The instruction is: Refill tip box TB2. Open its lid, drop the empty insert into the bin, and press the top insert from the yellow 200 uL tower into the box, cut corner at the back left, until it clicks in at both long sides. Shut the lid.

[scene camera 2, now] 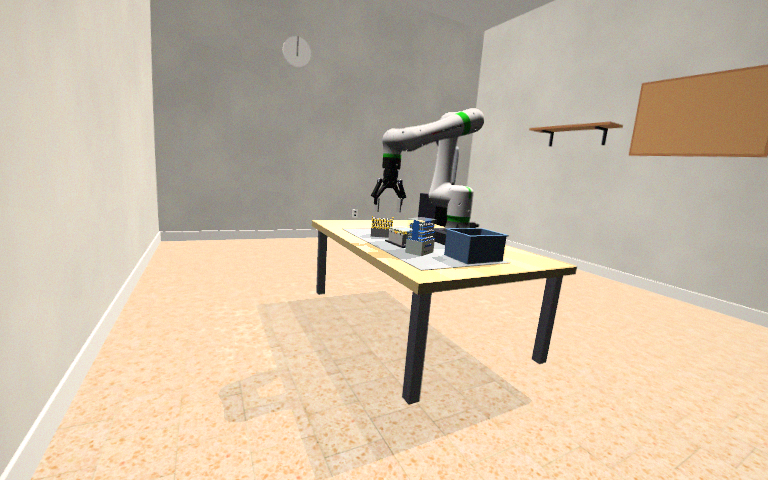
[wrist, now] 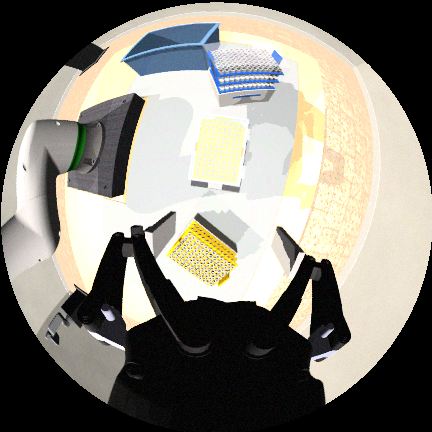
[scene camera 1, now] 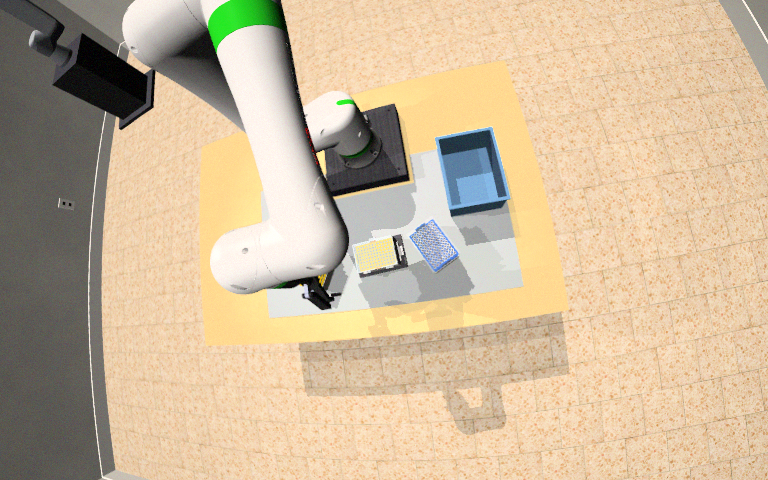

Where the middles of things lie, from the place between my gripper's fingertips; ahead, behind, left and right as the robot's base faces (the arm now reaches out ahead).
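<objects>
From the lid (scene camera 1: pixel 378 253), my hand is 11 cm to the right of it, 2 cm past it and 8 cm above it. There's a blue bin (scene camera 1: pixel 473 174) too, and that one is 45 cm to the left of my hand, 17 cm behind it and 9 cm below it. Going by their middles, of the things named here the lid is the nearest to my hand.
</objects>
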